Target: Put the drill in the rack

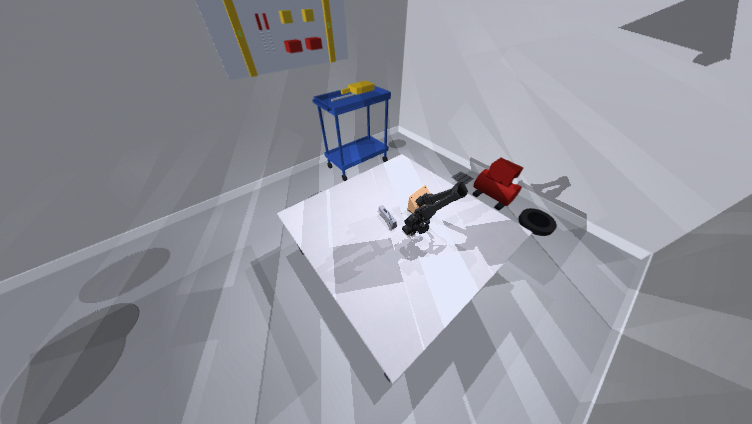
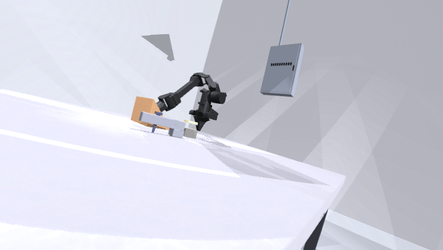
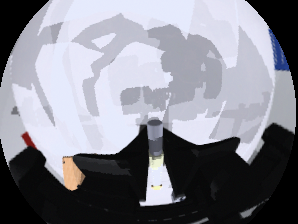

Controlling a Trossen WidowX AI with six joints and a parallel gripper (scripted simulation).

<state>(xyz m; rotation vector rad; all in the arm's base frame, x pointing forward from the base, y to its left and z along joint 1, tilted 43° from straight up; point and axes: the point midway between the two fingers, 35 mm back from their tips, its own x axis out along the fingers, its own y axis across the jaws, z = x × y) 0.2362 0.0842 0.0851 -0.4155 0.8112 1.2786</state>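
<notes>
My gripper tip is now 1 cm past the drill, 4 cm to the left of it and 3 cm below it. The rest, counted from my gripper tip: dark block 2 cm behind, 5 cm to the right, 2 cm below.
</notes>
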